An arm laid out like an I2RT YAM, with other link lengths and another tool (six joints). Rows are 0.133 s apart.
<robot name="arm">
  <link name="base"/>
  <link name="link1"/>
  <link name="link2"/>
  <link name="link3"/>
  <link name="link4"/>
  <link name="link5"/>
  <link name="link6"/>
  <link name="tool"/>
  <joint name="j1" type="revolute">
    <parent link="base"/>
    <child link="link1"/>
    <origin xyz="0 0 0.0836"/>
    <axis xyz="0 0 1"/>
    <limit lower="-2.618" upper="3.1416"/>
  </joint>
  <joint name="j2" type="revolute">
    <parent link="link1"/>
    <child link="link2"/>
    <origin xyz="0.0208 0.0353 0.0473"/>
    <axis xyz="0 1 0"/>
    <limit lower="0" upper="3.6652"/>
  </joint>
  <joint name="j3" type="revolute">
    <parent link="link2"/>
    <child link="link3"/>
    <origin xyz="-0.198 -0.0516 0"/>
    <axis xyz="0 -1 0"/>
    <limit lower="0" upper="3.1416"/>
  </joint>
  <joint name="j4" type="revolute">
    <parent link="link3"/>
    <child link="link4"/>
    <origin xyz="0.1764 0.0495 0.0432"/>
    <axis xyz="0 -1 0"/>
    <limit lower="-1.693" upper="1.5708"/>
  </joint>
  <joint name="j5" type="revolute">
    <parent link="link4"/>
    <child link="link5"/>
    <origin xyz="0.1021 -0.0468 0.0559"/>
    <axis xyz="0 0 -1"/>
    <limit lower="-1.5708" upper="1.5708"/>
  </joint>
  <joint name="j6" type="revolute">
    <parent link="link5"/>
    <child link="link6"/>
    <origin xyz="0.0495 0 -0.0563"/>
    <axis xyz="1 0 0"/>
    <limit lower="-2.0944" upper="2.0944"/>
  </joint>
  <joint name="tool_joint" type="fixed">
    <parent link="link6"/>
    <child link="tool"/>
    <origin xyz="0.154 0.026 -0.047" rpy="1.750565 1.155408 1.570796"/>
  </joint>
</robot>
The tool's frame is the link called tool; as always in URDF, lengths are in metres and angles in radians.
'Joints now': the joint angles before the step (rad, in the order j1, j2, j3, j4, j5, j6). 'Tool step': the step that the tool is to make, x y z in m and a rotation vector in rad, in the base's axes. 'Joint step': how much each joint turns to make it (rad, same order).
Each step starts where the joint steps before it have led.
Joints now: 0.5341 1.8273 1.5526 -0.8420 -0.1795 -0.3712
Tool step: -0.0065 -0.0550 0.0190 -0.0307 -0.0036 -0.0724
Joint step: -0.1334 -0.1410 -0.0504 -0.1134 0.0001 -0.0686
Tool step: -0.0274 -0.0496 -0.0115 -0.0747 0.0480 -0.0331
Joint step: -0.0998 -0.1028 -0.1348 -0.0526 0.0244 -0.0831
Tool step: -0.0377 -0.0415 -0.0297 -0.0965 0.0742 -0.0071
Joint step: -0.0648 -0.0753 -0.2067 0.0244 0.0536 -0.0769
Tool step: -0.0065 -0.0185 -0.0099 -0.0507 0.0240 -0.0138
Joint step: -0.0353 0.0105 -0.0394 0.0130 0.0385 -0.0307
